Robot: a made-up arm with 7 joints. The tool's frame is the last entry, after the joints. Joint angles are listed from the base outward. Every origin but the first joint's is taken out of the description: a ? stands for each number. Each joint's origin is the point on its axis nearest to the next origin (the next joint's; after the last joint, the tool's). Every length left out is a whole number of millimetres.
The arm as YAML. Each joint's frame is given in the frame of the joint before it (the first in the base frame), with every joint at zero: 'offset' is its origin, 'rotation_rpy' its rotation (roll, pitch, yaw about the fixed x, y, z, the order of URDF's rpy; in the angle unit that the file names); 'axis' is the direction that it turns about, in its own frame. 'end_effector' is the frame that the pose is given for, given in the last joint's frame.
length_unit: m
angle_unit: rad
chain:
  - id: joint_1
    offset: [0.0, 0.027, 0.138]
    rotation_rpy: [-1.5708, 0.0, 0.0]
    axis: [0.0, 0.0, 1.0]
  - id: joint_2
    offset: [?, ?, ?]
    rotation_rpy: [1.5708, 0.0, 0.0]
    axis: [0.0, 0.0, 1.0]
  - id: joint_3
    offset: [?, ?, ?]
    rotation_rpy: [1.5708, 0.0, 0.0]
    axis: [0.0, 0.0, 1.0]
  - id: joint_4
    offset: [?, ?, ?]
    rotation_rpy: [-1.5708, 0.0, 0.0]
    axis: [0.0, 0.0, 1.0]
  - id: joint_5
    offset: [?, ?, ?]
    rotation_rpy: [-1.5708, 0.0, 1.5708]
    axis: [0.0, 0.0, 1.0]
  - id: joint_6
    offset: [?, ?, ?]
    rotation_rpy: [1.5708, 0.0, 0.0]
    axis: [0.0, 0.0, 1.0]
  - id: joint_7
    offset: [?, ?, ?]
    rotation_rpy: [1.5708, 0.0, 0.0]
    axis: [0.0, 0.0, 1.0]
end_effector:
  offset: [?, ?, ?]
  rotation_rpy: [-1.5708, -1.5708, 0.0]
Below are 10 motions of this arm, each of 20 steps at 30 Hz.
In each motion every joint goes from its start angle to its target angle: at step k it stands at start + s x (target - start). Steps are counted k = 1, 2, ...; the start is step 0. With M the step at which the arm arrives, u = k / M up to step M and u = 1 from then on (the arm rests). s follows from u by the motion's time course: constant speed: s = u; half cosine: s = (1 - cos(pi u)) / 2; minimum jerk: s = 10 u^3 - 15 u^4 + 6 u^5.
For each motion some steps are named. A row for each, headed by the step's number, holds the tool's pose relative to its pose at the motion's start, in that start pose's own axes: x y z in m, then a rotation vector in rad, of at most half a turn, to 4 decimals.
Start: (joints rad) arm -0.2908 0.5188 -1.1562 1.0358 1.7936 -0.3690 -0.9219
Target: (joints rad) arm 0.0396 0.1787 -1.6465 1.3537 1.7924 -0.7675 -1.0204
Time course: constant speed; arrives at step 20
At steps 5, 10, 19, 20:
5: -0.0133 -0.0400 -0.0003 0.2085 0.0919 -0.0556
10: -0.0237 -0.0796 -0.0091 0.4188 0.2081 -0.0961
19: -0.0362 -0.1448 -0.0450 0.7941 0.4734 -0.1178
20: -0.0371 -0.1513 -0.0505 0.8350 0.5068 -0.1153

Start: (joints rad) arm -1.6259 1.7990 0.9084 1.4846 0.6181 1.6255 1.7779
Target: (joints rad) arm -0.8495 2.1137 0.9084 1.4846 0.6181 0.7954 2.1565
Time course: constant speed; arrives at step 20
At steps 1, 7, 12, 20:
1: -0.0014 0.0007 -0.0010 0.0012 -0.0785 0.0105
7: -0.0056 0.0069 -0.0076 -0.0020 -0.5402 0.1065
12: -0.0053 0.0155 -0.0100 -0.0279 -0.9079 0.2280
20: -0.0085 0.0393 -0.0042 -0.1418 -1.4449 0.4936

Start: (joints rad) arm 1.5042 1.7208 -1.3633 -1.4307 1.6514 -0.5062 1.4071
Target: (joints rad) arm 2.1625 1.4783 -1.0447 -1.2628 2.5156 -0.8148 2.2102
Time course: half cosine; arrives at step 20
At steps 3, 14, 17, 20:
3: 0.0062 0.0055 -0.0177 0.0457 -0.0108 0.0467
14: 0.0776 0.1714 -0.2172 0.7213 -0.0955 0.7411
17: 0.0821 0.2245 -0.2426 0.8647 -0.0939 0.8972
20: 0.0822 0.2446 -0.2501 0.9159 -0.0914 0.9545

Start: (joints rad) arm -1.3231 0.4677 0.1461 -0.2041 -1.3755 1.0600 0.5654
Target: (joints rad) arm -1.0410 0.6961 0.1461 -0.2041 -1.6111 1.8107 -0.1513
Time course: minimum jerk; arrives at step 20
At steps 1, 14, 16, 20:
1: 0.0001 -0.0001 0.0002 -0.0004 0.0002 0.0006
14: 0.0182 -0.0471 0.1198 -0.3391 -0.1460 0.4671
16: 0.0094 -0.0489 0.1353 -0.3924 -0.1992 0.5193
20: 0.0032 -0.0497 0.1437 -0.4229 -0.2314 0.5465

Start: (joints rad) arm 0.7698 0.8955 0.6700 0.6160 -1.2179 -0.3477 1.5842
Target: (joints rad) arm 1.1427 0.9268 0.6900 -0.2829 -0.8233 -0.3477 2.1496
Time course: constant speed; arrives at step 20
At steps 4, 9, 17, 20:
4: -0.0313 -0.0122 0.0136 0.1641 -0.0787 0.1902
9: -0.0648 -0.0309 0.0253 0.3593 -0.1841 0.4295
17: -0.1053 -0.0622 0.0339 0.6366 -0.3709 0.8189
20: -0.1168 -0.0728 0.0352 0.7257 -0.4473 0.9675

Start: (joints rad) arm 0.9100 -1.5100 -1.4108 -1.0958 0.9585 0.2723 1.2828
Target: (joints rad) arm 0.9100 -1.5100 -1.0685 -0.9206 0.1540 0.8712 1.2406
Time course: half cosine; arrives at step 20
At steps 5, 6, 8, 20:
5: 0.0241 0.0094 -0.0114 0.1371 0.0575 0.1043
6: 0.0337 0.0143 -0.0155 0.1906 0.0803 0.1508
8: 0.0555 0.0282 -0.0240 0.3101 0.1313 0.2679
20: 0.1317 0.1270 -0.0271 0.7509 0.3089 0.9577

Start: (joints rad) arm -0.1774 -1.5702 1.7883 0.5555 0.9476 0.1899 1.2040
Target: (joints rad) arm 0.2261 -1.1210 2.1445 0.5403 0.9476 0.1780 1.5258
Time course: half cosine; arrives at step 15
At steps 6, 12, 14, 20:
6: 0.0603 0.0311 -0.0275 0.1756 -0.1666 0.1549
12: 0.1460 0.1090 -0.0682 0.5103 -0.3889 0.3923
14: 0.1569 0.1234 -0.0737 0.5655 -0.4174 0.4257
20: 0.1583 0.1253 -0.0744 0.5728 -0.4210 0.4300

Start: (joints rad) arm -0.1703 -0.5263 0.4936 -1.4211 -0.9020 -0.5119 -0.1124
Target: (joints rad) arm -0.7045 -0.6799 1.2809 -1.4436 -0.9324 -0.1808 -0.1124
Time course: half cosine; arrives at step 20
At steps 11, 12, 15, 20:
11: 0.0486 -0.0835 -0.2909 0.7412 0.1275 0.1063
12: 0.0491 -0.0777 -0.3312 0.8412 0.1281 0.1159
15: 0.0462 -0.0446 -0.4304 1.1022 0.1115 0.1340
20: 0.0418 -0.0051 -0.4949 1.2933 0.0818 0.1402

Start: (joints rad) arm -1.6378 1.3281 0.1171 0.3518 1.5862 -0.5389 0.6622
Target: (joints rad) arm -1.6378 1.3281 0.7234 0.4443 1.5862 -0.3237 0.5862
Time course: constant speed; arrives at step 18
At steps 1, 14, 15, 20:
1: 0.0053 -0.0005 0.0006 -0.0119 -0.0199 -0.0095
14: 0.0684 -0.0179 0.0266 -0.1901 -0.2693 -0.1386
15: 0.0725 -0.0199 0.0300 -0.2056 -0.2875 -0.1492
20: 0.0840 -0.0262 0.0414 -0.2533 -0.3412 -0.1816

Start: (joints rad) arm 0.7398 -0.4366 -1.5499 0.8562 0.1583 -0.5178 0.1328
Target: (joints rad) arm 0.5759 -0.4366 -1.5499 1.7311 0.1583 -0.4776 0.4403
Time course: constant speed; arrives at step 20
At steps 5, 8, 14, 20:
5: 0.0722 0.0333 -0.0129 0.0786 -0.0240 0.2475
8: 0.1115 0.0626 -0.0186 0.1210 -0.0277 0.3971
14: 0.1756 0.1389 -0.0271 0.1925 -0.0100 0.6969
20: 0.2145 0.2327 -0.0343 0.2432 0.0426 0.9950

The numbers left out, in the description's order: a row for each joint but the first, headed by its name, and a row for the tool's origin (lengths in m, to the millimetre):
joint_2: 0.045 -0.08 0.0
joint_3: 0.012 -0.023 0.0
joint_4: 0.05 -0.122 0.0
joint_5: 0.016 -0.254 0.0
joint_6: 0.109 -0.16 0.0
joint_7: -0.016 -0.037 0.0
tool: -0.211 0.043 0.0

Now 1 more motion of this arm.
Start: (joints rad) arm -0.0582 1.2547 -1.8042 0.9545 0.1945 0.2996 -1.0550
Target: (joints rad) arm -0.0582 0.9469 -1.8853 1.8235 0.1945 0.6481 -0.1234
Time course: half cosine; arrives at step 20
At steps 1, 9, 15, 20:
1: 0.0008 -0.0001 -0.0013 0.0065 -0.0079 0.0015
9: 0.0879 0.0126 -0.0567 0.3974 -0.5231 0.1919
15: 0.2064 0.0547 -0.0169 0.6591 -0.9839 0.5810
20: 0.2374 0.0738 0.0198 0.7000 -1.1096 0.7537

